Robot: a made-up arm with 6 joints.
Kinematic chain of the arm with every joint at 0, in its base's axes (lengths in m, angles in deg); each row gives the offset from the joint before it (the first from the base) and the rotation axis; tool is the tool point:
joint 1: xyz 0 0 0.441 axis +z
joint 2: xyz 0 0 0 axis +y
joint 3: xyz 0 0 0.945 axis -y
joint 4: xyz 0 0 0 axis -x
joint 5: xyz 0.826 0 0 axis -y
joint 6: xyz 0 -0.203 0 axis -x
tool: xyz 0 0 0
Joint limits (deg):
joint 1: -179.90..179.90
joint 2: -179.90..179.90
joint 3: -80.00..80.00
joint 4: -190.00..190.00
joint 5: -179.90..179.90
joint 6: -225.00..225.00
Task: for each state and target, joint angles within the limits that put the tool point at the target. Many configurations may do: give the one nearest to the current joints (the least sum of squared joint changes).
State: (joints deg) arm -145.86 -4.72 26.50 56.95 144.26 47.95
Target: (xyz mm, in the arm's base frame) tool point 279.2 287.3 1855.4
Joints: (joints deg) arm -151.25 -47.85 8.67 54.61 144.26 47.95
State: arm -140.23 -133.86 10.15 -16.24 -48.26 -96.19
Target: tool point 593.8 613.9 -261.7
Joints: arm -146.84 -177.60 -9.42 -21.34 -48.26 -96.19
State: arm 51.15 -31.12 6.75 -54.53 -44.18 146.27
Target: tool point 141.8 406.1 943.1
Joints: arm 79.56 -20.55 -34.29 -71.06 -44.18 146.27
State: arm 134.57 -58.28 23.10 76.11 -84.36 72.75
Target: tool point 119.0 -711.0 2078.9
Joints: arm 98.80 -28.21 66.80 87.52 -84.36 72.75
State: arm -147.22 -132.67 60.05 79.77 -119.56 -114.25
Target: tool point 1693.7 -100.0 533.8
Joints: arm -179.90 -104.39 40.82 120.48 -119.56 -114.25
